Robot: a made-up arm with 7 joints. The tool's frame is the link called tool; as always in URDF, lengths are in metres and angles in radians. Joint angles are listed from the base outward. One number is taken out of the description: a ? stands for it. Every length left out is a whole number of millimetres.
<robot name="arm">
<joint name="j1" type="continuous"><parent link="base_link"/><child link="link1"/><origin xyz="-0.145 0.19 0.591" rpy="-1.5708 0 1.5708"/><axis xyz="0 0 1"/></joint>
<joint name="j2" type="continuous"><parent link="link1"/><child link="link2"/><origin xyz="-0.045 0.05 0" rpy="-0.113 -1.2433 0.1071"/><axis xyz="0 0 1"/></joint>
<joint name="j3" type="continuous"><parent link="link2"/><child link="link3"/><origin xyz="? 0.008 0" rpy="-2.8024 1.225 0.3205"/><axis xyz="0 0 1"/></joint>
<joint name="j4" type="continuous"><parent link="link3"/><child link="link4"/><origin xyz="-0.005 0.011 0" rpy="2.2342 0.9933 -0.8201"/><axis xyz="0 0 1"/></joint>
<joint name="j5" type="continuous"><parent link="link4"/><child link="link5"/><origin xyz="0.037 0.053 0" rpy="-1.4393 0.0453 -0.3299"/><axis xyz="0 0 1"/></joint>
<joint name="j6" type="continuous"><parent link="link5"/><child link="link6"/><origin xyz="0.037 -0.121 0" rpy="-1.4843 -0.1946 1.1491"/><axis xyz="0 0 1"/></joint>
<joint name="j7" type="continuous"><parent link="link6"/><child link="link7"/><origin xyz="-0.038 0.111 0" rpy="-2.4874 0.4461 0.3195"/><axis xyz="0 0 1"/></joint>
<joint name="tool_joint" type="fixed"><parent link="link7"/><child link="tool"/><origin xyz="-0.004 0.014 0" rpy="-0.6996 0.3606 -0.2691"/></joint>
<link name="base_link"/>
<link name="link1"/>
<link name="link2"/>
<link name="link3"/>
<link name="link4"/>
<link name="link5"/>
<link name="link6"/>
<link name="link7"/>
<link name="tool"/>
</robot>
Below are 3 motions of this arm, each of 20 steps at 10 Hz.
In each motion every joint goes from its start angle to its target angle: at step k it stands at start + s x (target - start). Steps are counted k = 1, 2, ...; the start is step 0. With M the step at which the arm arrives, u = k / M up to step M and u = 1 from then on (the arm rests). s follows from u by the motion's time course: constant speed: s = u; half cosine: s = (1 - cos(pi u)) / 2; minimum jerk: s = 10 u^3 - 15 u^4 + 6 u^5.
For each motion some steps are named. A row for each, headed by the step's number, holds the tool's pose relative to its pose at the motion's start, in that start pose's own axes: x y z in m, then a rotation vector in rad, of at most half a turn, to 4 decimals.
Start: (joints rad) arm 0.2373 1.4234 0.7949 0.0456 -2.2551 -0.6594 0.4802
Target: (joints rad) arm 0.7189 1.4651 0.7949 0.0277 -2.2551 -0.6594 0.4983
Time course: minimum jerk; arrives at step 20
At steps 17, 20:
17: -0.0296 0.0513 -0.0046 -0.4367 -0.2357 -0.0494
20: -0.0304 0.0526 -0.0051 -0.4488 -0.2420 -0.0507

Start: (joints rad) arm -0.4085 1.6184 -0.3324 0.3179 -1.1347 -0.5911 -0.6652
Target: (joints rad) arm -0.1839 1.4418 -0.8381 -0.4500 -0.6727 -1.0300 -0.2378
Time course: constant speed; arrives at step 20
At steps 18, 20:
18: 0.0312 -0.0108 -0.0062 0.3189 -0.3355 0.4535
20: 0.0360 -0.0143 -0.0070 0.3689 -0.3821 0.5182

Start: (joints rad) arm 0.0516 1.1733 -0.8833 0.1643 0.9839 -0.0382 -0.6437
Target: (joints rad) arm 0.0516 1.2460 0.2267 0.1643 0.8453 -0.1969 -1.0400
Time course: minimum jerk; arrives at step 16
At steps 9, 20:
9: 0.0122 -0.0108 -0.0171 0.5870 0.4565 -0.2815
20: 0.0135 -0.0118 -0.0319 0.9566 0.7331 -0.4475

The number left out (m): -0.07
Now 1 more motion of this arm.
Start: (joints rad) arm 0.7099 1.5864 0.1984 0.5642 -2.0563 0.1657 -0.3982
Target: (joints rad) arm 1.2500 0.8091 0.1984 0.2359 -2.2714 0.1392 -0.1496
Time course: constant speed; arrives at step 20
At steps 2, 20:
2: -0.0116 0.0101 -0.0129 -0.0354 -0.1238 -0.0219
20: -0.0274 0.0929 -0.1658 -0.3311 -1.2054 -0.3140

